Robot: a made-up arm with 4 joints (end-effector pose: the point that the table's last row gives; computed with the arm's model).
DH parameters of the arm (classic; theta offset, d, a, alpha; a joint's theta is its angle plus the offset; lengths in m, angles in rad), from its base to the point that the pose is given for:
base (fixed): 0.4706 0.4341 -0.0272 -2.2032
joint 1: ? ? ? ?
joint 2: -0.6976 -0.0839 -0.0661 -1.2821
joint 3: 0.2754 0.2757 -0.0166 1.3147
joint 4: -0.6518 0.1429 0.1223 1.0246
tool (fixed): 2.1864 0.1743 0 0
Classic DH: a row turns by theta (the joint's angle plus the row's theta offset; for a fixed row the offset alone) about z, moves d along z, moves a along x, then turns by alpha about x.
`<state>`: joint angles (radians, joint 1 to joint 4).
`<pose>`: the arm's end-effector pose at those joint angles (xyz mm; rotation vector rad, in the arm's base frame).
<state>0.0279 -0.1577 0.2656 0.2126</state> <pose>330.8 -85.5 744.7 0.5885 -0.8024 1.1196</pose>
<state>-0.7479 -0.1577 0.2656 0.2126</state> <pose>141.5 -72.5 877.8 0.7295 -1.3671 1.6410</pose>
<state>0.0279 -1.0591 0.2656 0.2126</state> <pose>313.8 -199.6 746.2 0.1526 -0.9239 0.2989</pose>
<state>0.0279 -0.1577 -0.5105 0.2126</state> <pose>141.0 -20.9 800.1 -0.1483 -1.2219 1.2260</pose>
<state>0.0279 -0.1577 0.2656 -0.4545</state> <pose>228.6 -49.5 809.2 0.1352 -0.6151 0.6547</pose>
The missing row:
joint 1: 0 -0.2499 0.1491 2.2032
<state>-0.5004 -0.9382 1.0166 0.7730</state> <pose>473.4 -118.3 664.6 1.5617 -1.3069 0.9355</pose>
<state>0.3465 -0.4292 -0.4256 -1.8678</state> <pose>295.1 293.9 677.0 -1.2615 -0.3645 -1.0038</pose>
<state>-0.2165 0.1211 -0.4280 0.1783</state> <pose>70.5 -62.0 819.7 0.1175 -1.4457 1.5309</pose>
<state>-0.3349 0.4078 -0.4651 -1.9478</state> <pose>-258.4 72.6 743.2 -0.3885 -1.1553 -0.2988</pose>
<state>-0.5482 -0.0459 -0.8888 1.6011</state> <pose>-10.5 77.7 944.3 0.1778 1.2382 -2.6372</pose>
